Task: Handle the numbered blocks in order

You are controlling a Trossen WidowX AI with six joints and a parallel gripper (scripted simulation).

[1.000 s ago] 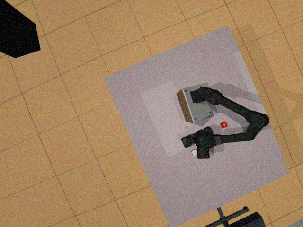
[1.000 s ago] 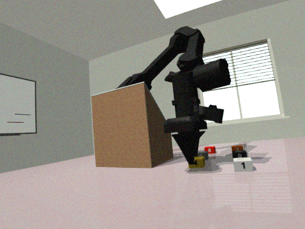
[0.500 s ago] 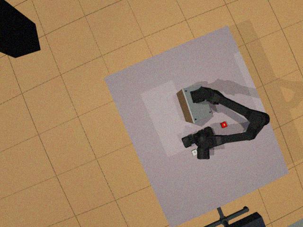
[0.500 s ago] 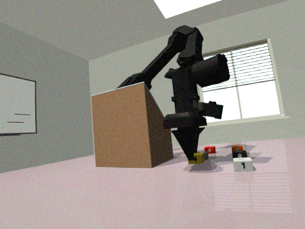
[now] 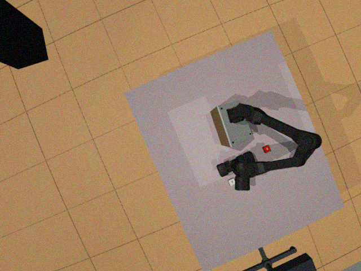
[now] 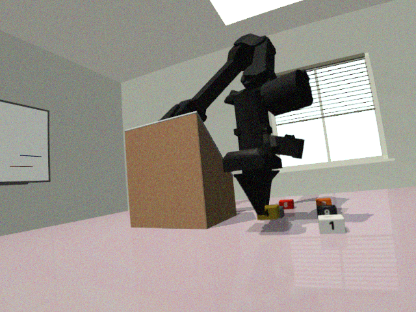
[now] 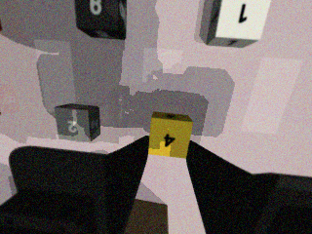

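The red 8 block lies 210 mm to the left of my gripper tip, 20 mm behind it and 10 mm below it. The rest, counted from my gripper tip: yellow 4 block (10 mm ahead); then grey 2 block (90 mm to the left, 10 mm below, 10 mm behind); then white 1 block (110 mm ahead, 20 mm to the right, 10 mm below).
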